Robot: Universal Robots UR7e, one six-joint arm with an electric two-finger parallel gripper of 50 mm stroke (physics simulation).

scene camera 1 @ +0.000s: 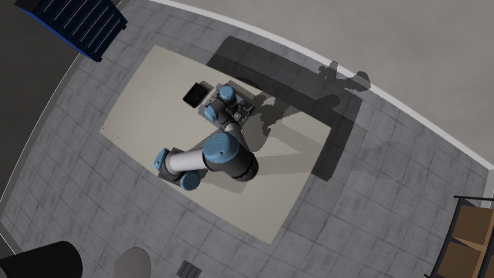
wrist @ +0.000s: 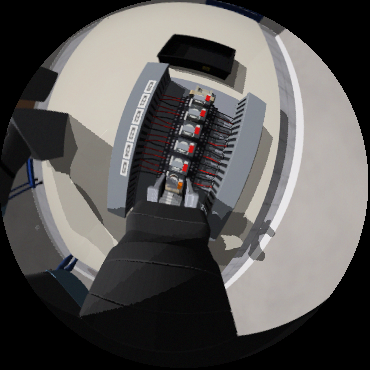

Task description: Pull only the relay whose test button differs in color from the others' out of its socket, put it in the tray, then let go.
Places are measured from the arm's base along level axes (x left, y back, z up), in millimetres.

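Pixels of known places: gripper, fingertip midpoint: (wrist: 174,182).
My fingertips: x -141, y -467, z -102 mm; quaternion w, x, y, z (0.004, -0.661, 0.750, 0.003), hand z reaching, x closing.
Note:
Behind a point stands the place of what it marks.
The relay with the orange test button (wrist: 175,183) {y -470, x -140, z -97 mm} is at the near end of the relay row in the wrist view. Several other relays (wrist: 185,148) {y -482, x -88, z -97 mm} with red buttons stand in line beyond it. My gripper (wrist: 174,182) {y -467, x -141, z -102 mm} is shut on the orange-button relay, one finger on each side. Whether that relay is fully seated cannot be told, as its base and socket are hidden. The black tray (scene camera 1: 195,94) {y -514, x 176, z -162 mm} (wrist: 185,64) {y -475, x 118, z -153 mm} lies past the far end of the row and looks empty. In the scene view my arm hides the gripper and most of the relays.
A grey slotted duct with labels (wrist: 131,137) {y -398, x -71, z -101 mm} runs along the row's left side, another grey duct (wrist: 244,150) {y -579, x -81, z -102 mm} along its right. Red wires lie between. A blue cabinet (scene camera 1: 82,27) stands at upper left, and boxes (scene camera 1: 472,223) sit on a rack at lower right.

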